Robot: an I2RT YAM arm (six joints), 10 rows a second.
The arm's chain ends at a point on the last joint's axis. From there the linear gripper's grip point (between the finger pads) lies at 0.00 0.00 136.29 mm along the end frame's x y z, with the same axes.
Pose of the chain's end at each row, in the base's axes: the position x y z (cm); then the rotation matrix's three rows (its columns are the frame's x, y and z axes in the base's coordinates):
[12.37 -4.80 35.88], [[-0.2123 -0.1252 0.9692], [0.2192 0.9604 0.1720], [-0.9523 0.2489 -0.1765]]
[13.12 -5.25 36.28], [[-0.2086 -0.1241 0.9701], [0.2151 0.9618 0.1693], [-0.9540 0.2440 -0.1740]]
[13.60 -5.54 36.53], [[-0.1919 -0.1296 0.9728], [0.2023 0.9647 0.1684], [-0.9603 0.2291 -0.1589]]
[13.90 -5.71 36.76], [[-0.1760 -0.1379 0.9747], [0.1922 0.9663 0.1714], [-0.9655 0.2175 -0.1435]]
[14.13 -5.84 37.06], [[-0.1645 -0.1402 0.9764], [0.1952 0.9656 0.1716], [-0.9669 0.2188 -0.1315]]
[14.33 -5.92 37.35], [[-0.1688 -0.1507 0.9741], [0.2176 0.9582 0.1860], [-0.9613 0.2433 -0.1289]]
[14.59 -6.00 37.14], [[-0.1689 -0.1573 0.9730], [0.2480 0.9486 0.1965], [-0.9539 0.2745 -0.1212]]
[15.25 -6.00 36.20], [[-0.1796 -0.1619 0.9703], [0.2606 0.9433 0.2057], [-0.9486 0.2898 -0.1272]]
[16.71 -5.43 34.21], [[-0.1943 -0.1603 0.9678], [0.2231 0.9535 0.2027], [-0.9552 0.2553 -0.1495]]
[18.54 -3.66 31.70], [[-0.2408 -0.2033 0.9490], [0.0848 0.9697 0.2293], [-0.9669 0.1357 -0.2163]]
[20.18 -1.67 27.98], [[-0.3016 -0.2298 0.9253], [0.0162 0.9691 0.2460], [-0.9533 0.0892 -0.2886]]
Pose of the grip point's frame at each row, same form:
[25.58 -2.46 33.47], [[-0.2123 -0.1252 0.9692], [0.2192 0.9604 0.1720], [-0.9523 0.2489 -0.1765]]
[26.34 -2.94 33.91], [[-0.2086 -0.1241 0.9701], [0.2151 0.9618 0.1693], [-0.9540 0.2440 -0.1740]]
[26.86 -3.24 34.36], [[-0.1919 -0.1296 0.9728], [0.2023 0.9647 0.1684], [-0.9603 0.2291 -0.1589]]
[27.18 -3.37 34.80], [[-0.1760 -0.1379 0.9747], [0.1922 0.9663 0.1714], [-0.9655 0.2175 -0.1435]]
[27.44 -3.50 35.27], [[-0.1645 -0.1402 0.9764], [0.1952 0.9656 0.1716], [-0.9669 0.2188 -0.1315]]
[27.61 -3.39 35.59], [[-0.1688 -0.1507 0.9741], [0.2176 0.9582 0.1860], [-0.9613 0.2433 -0.1289]]
[27.85 -3.32 35.49], [[-0.1689 -0.1573 0.9730], [0.2480 0.9486 0.1965], [-0.9539 0.2745 -0.1212]]
[28.47 -3.20 34.47], [[-0.1796 -0.1619 0.9703], [0.2606 0.9433 0.2057], [-0.9486 0.2898 -0.1272]]
[29.90 -2.67 32.17], [[-0.1943 -0.1603 0.9678], [0.2231 0.9535 0.2027], [-0.9552 0.2553 -0.1495]]
[31.47 -0.53 28.75], [[-0.2408 -0.2033 0.9490], [0.0848 0.9697 0.2293], [-0.9669 0.1357 -0.2163]]
[32.79 1.68 24.05], [[-0.3016 -0.2298 0.9253], [0.0162 0.9691 0.2460], [-0.9533 0.0892 -0.2886]]

